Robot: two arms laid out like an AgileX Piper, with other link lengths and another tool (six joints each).
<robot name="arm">
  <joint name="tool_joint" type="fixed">
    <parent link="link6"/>
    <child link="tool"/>
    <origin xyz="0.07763 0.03 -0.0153" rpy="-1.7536 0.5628 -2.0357"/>
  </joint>
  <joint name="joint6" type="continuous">
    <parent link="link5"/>
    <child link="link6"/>
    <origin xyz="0.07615 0 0.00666"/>
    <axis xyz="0.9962 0 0.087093"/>
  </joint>
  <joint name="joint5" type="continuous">
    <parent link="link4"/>
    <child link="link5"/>
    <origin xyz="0 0 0"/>
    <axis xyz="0 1 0"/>
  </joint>
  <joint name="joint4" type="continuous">
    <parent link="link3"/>
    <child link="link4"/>
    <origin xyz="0.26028 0 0.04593"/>
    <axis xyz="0.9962 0 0.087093"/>
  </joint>
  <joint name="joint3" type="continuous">
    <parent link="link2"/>
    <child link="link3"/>
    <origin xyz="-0.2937 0 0.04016"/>
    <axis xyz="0 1 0"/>
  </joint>
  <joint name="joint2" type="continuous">
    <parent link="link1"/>
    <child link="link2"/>
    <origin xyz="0 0 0"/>
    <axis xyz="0 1 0"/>
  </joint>
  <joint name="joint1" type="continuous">
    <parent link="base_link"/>
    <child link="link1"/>
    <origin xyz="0 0 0.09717"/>
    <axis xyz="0 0 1"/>
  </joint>
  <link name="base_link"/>
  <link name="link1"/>
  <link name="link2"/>
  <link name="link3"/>
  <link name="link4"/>
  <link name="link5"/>
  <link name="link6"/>
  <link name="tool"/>
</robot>
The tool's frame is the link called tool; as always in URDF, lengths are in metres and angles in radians. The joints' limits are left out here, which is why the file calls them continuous.
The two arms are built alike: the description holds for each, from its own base.
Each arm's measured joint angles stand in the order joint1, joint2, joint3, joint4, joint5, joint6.
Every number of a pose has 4 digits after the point. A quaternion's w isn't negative.
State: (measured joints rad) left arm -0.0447 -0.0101 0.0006 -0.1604 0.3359 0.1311; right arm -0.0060 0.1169 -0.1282 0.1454 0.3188 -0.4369
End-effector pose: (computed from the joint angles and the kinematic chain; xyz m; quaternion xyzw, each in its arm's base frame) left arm 0.1109 0.0165 0.1249 -0.2694 0.8003 -0.3970 0.3595; right arm 0.1142 0.0284 0.1584 -0.3867 0.7127 -0.4579 0.3644
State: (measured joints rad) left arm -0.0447 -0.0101 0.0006 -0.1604 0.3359 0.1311; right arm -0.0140 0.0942 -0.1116 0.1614 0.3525 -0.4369
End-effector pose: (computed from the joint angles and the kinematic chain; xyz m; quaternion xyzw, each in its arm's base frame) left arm 0.1109 0.0165 0.1249 -0.2694 0.8003 -0.3970 0.3595; right arm 0.1106 0.0295 0.1501 -0.3896 0.7214 -0.4473 0.3574
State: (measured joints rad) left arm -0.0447 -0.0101 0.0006 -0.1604 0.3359 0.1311; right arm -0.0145 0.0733 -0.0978 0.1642 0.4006 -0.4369
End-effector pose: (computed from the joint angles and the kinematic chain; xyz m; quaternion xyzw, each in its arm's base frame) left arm 0.1109 0.0165 0.1249 -0.2694 0.8003 -0.3970 0.3595; right arm 0.1059 0.0307 0.1404 -0.4008 0.7275 -0.4371 0.3450
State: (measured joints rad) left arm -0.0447 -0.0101 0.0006 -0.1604 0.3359 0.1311; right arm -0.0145 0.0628 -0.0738 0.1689 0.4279 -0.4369
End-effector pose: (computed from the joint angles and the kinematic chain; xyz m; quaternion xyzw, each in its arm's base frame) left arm 0.1109 0.0165 0.1249 -0.2694 0.8003 -0.3970 0.3595; right arm 0.1029 0.0318 0.1286 -0.4105 0.7344 -0.4263 0.3323
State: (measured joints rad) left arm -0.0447 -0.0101 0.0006 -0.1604 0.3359 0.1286; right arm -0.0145 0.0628 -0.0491 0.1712 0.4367 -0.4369
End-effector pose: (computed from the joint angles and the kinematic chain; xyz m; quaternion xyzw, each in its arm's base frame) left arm 0.1109 0.0165 0.1249 -0.2701 0.7998 -0.3978 0.3592; right arm 0.1013 0.0322 0.1178 -0.4178 0.7400 -0.4182 0.3209
